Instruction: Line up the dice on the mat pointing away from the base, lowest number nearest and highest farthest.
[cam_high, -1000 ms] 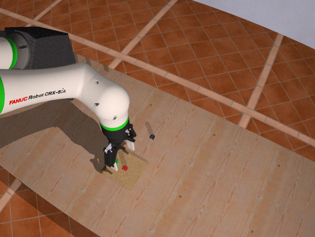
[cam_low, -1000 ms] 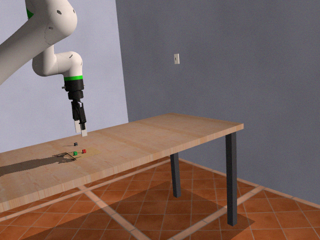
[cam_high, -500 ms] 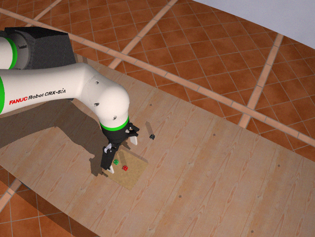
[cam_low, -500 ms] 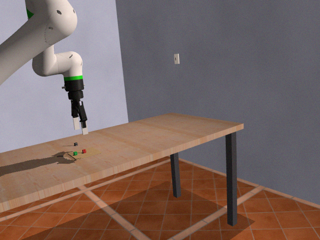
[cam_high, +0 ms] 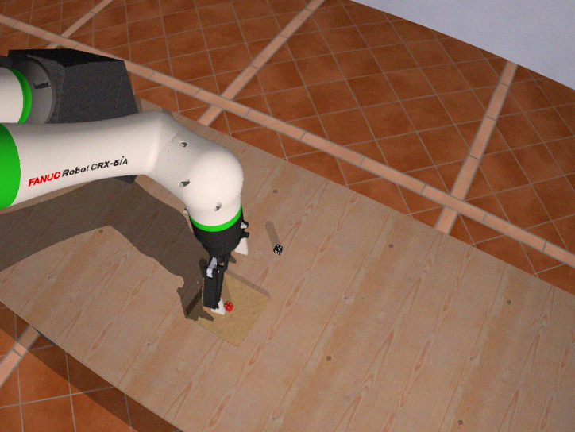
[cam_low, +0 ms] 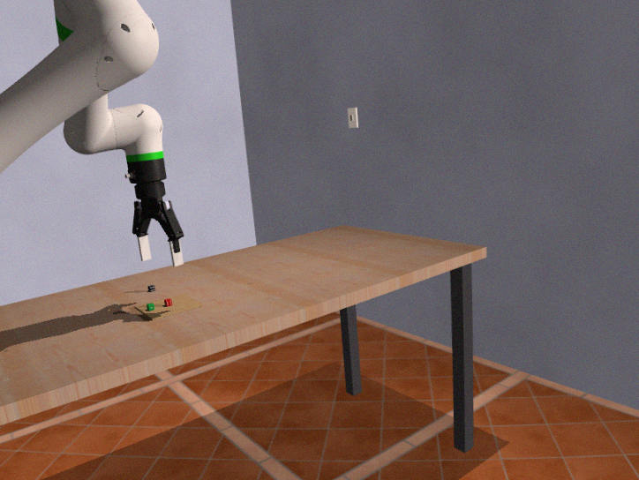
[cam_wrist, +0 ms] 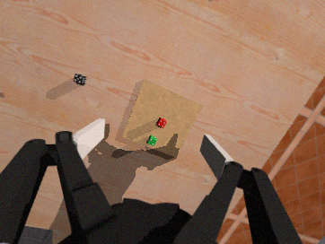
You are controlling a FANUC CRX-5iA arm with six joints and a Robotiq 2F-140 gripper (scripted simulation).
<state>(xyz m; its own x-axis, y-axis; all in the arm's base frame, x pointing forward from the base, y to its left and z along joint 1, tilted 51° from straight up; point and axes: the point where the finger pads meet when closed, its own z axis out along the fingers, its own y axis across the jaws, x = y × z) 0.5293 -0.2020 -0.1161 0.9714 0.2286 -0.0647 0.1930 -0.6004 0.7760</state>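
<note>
My hand is 17 cm to the right of the black die, 12 cm above it and 2 cm short of it. Round my hand: red die 12 cm below, 2 cm to the right, 1 cm behind; green die 12 cm below, 5 cm behind, 1 cm to the right; tan mat 13 cm below, 2 cm to the right, 1 cm behind.
</note>
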